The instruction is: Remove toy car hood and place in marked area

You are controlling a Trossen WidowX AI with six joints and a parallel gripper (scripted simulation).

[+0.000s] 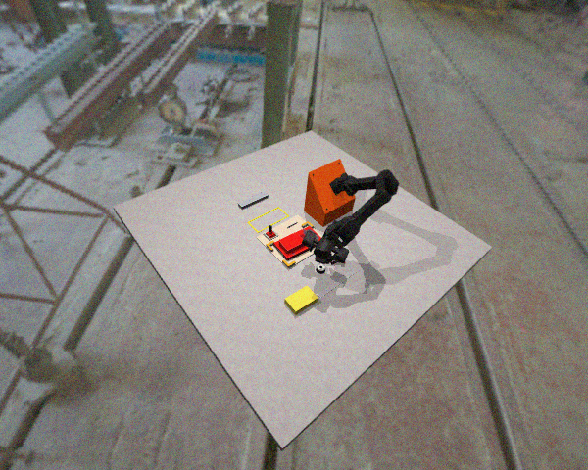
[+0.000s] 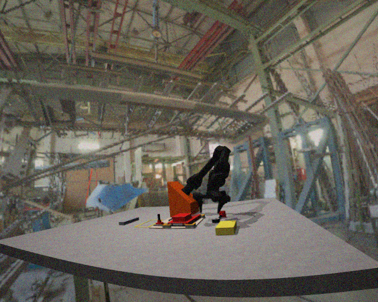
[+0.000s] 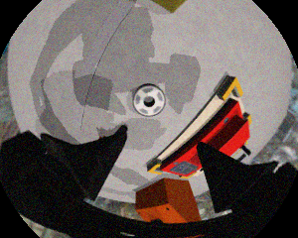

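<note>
Now: gripper tip 30 mm short of the wheel, 30 mm to the right of it and 30 mm above it. The rest, counted from my gripper tip: thin rod: 30 mm ahead, 120 mm to the left, 40 mm below; then red hood: 30 mm ahead, 140 mm to the right; then yellow block: 200 mm ahead, 80 mm to the left, 30 mm below.
</note>
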